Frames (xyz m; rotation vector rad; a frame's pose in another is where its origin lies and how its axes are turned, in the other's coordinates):
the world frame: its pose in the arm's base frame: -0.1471 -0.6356 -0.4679 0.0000 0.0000 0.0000
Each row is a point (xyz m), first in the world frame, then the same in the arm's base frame.
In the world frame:
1: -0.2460 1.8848 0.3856
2: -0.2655 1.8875 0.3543
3: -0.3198 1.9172 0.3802
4: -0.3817 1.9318 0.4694
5: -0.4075 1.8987 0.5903
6: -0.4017 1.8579 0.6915
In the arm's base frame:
1: -0.3931 1.2492 -0.0823
2: -0.4126 1.2519 -0.1136
3: -0.4669 1.2816 -0.0877
4: -0.5288 1.2962 0.0015
5: -0.5546 1.2631 0.1224
6: -0.5488 1.2223 0.2236

